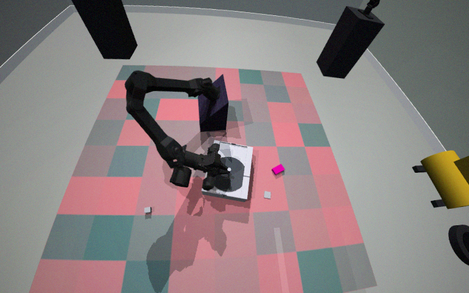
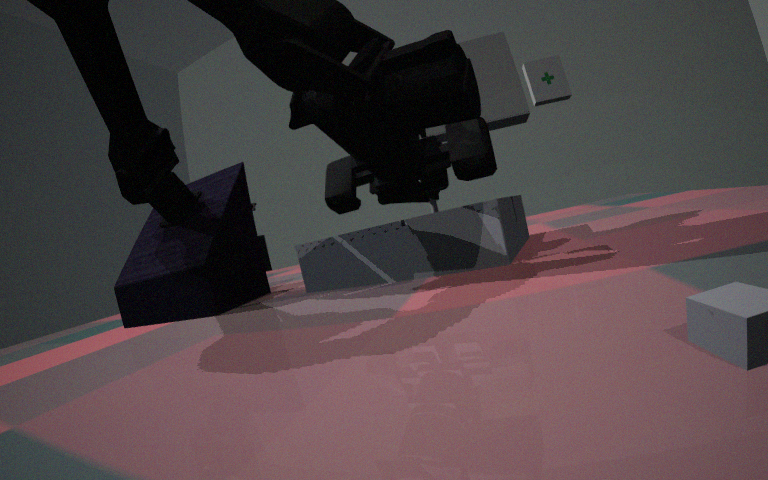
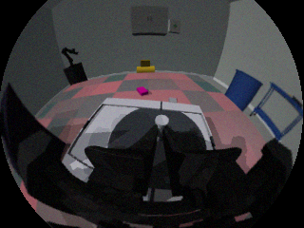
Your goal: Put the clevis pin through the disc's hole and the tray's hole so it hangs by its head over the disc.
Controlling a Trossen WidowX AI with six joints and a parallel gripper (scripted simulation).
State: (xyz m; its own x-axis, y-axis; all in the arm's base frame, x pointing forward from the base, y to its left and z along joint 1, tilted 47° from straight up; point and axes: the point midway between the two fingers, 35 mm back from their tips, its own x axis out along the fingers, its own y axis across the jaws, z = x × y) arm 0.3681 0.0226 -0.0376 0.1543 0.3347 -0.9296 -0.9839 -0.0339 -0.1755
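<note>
Now: the steel clevis pin 10 mm below my gripper tip. From my gripper tip the other things lie so: dark aluminium disc 10 mm to the right, 20 mm below; then grey cube 150 mm ahead, 330 mm to the right, 70 mm below; then steel tray 30 mm behind, 40 mm below.
</note>
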